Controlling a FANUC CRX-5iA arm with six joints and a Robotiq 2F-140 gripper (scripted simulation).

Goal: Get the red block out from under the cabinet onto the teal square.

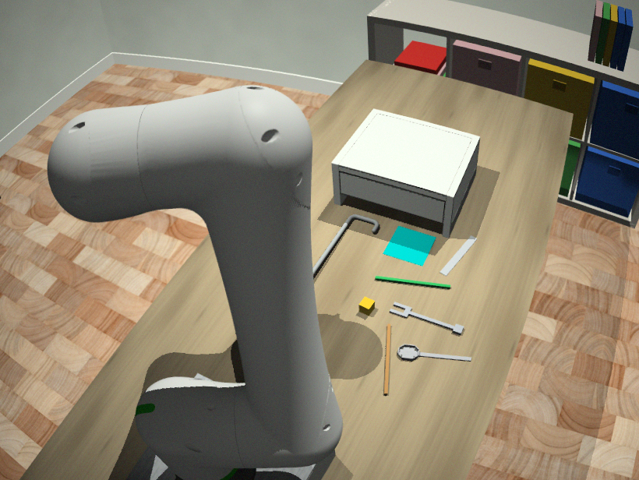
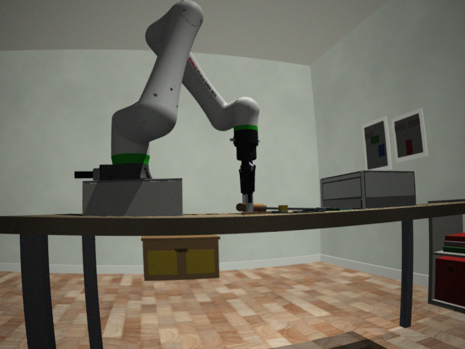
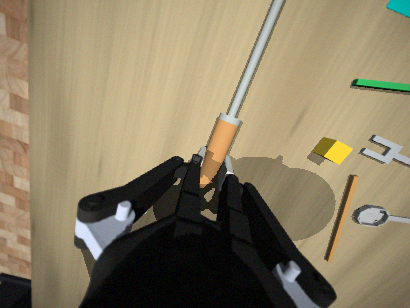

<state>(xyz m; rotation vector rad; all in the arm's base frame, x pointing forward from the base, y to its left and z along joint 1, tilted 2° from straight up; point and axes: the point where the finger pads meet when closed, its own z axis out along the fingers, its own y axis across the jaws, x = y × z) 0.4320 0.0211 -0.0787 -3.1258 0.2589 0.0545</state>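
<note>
My hand is 26 cm short of the teal square, 21 cm to the left of it and 4 cm above it. Also, from my hand: hook tool: 14 cm ahead, 6 cm to the right, 2 cm below; wooden stick: 24 cm to the right, 7 cm behind, 3 cm below; yellow cube: 16 cm to the right, 5 cm ahead, 3 cm below.
</note>
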